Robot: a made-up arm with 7 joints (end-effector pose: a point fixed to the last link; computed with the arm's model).
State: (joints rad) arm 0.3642 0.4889 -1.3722 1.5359 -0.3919 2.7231 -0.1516
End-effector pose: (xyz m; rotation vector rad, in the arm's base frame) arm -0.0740 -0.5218 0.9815 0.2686 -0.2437 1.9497
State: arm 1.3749 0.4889 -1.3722 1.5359 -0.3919 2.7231 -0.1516
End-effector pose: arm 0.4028 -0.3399 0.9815 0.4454 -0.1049 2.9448
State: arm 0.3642 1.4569 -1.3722 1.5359 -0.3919 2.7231 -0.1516
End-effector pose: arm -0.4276 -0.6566 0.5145 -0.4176 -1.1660 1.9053
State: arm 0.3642 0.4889 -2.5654 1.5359 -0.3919 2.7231 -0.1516
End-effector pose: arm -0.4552 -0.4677 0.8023 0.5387 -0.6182 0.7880
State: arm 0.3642 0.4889 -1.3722 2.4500 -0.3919 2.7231 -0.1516
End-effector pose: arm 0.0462 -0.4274 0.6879 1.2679 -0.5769 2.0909
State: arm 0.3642 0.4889 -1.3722 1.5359 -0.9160 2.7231 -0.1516
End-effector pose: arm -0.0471 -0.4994 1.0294 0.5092 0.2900 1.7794
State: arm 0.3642 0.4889 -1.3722 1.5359 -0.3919 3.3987 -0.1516
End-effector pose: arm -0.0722 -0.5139 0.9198 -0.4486 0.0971 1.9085
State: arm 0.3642 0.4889 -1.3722 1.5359 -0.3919 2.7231 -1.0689
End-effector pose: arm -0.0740 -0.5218 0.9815 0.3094 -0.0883 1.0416
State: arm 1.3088 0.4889 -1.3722 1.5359 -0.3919 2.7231 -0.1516
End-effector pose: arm 0.3794 -0.3657 0.9815 0.4334 -0.1173 2.8800
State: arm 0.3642 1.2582 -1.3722 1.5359 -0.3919 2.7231 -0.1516
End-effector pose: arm -0.3927 -0.6433 0.6370 -0.2718 -0.9794 1.9446
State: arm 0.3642 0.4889 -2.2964 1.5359 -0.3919 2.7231 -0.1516
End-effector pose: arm -0.3757 -0.5234 0.8312 0.4923 -0.5510 1.0566
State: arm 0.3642 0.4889 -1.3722 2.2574 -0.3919 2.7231 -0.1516
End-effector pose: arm 0.0361 -0.4675 0.7469 1.0498 -0.5064 2.0872
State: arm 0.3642 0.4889 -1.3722 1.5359 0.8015 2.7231 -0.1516
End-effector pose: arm -0.0400 -0.5200 0.8576 -0.3788 -1.5048 1.9624
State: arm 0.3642 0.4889 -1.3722 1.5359 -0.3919 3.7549 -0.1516
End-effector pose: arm -0.0629 -0.5241 0.8896 -0.8181 0.2768 1.8185
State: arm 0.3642 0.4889 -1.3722 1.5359 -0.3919 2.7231 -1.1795
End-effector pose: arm -0.0740 -0.5218 0.9815 0.3110 -0.0704 0.9320
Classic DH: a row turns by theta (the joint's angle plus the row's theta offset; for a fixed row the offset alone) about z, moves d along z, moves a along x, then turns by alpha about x. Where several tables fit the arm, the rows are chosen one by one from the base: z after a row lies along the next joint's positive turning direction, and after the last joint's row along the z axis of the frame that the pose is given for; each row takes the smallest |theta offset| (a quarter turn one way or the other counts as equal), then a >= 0, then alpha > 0; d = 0 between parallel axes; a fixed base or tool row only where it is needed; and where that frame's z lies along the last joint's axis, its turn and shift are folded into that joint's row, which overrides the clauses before.
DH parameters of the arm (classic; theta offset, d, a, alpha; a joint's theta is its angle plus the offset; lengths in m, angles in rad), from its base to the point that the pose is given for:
joint 1: 0 0.388 0 1.5708
joint 2: 0 0.087 0 -1.5708
joint 3: 0 0.527 0.021 -1.5708
joint 4: 0 0.055 -0.019 1.5708
joint 5: 0 0.44 0 1.5708
joint 6: 1.5708 0.103 0.093 1.5708
joint 7: 0 0.013 0 0

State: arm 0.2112 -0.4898 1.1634 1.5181 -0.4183 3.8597 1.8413
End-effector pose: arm 0.3852 0.3272 0.7851 0.5705 -0.0982 0.0778
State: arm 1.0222 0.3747 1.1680 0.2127 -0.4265 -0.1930 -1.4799
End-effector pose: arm -0.1455 -0.2677 1.3977 -0.3972 2.2211 2.0487
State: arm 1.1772 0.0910 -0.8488 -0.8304 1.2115 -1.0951 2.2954
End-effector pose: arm -0.2245 -0.0961 1.3008 -1.9490 0.5675 -0.5559
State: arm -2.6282 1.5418 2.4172 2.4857 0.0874 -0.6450 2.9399
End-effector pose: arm 0.1499 -0.0688 0.2046 -0.7246 -0.3319 0.2367
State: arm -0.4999 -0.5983 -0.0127 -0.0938 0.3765 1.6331 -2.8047
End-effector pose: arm 0.3351 -0.3666 1.2366 0.2694 0.3572 0.1922
